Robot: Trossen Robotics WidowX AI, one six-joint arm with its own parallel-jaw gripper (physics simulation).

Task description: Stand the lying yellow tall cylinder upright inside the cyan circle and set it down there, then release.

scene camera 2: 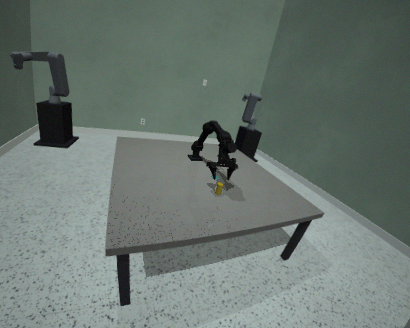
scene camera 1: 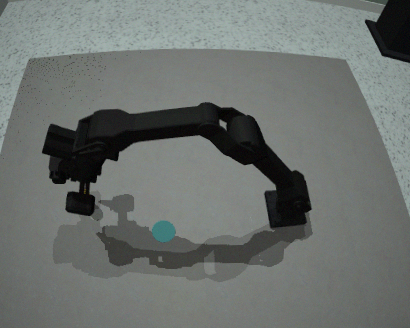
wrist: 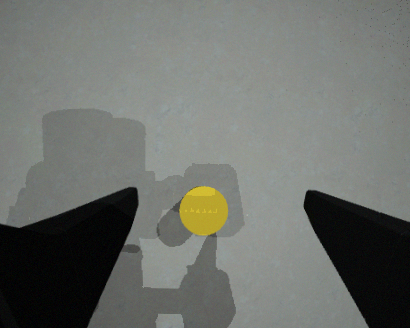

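The yellow tall cylinder stands upright on the table, outside the cyan circle; the wrist view shows its round top. In scene camera 1 a thin sliver of the cylinder shows and the arm hides the rest. The cyan circle lies flat on the table, to the right of the gripper in scene camera 1; a small part of the circle shows in scene camera 2. My gripper is open and points down above the cylinder, which appears between the fingers, slightly left of middle, in the wrist view.
The arm's base stands on the grey table, with the arm arched over the tabletop. Arm shadows fall across the circle's surroundings. Two other robot arms on black pedestals stand on the floor beyond the table.
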